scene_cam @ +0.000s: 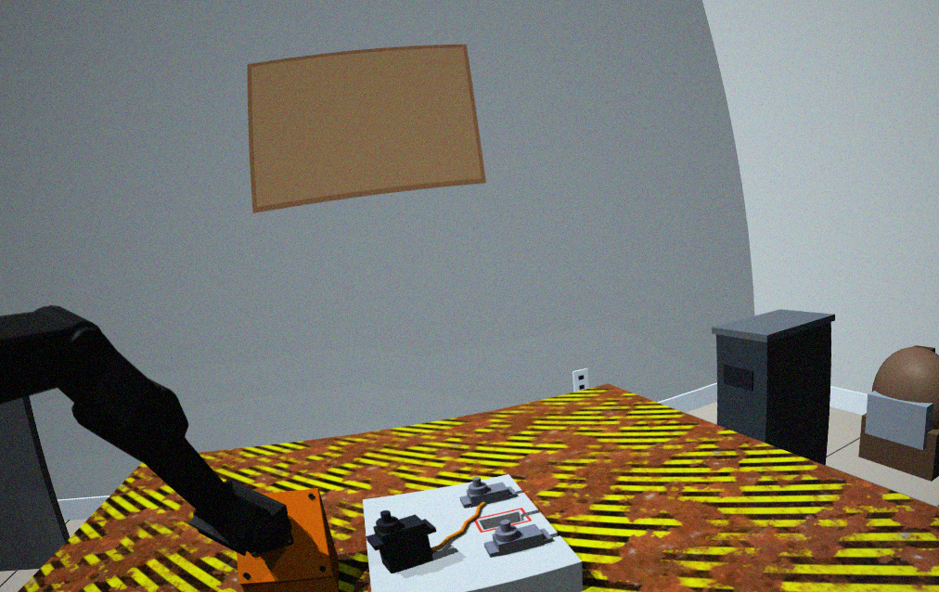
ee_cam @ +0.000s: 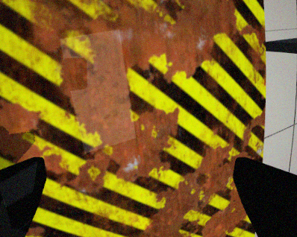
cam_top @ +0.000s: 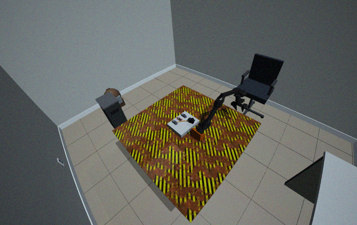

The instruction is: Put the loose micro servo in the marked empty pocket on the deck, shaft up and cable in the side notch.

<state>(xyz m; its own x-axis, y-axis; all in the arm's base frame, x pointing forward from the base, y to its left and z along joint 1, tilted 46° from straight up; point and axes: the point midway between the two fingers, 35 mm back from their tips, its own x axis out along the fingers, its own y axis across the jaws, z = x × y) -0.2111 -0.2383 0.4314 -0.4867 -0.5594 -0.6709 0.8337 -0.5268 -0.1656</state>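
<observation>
Now: gripper tip 450 mm short of the white deck, 440 mm to the right of it and 130 mm above it.
</observation>
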